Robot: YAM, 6 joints.
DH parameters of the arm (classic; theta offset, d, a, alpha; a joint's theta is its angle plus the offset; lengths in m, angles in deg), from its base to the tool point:
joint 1: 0 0.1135 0.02 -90
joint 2: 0 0 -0.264 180
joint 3: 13.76 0 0.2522 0
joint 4: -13.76 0 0.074 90
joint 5: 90 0 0 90
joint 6: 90 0.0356 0 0
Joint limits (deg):
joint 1: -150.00..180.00
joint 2: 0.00..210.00
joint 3: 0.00..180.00
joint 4: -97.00..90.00
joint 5: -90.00..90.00
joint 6: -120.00..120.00
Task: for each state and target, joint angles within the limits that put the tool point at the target. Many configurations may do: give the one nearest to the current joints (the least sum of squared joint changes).
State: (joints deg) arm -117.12 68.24 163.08 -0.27 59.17 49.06
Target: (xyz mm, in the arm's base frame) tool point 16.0 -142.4 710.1
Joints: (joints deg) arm -73.23 93.66 156.09 1.10 46.40 49.06
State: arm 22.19 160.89 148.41 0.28 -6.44 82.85
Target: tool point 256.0 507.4 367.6
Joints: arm 62.59 139.80 145.64 -6.28 -10.16 82.85
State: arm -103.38 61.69 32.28 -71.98 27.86 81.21
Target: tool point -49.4 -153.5 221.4
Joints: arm -101.88 63.37 44.39 -66.91 28.06 81.21
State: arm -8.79 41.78 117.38 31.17 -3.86 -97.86
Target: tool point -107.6 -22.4 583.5
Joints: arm 10.84 28.13 84.68 24.01 2.84 -97.86
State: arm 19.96 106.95 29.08 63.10 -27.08 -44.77
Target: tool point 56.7 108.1 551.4
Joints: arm 53.15 58.86 70.60 73.07 -33.14 -44.77
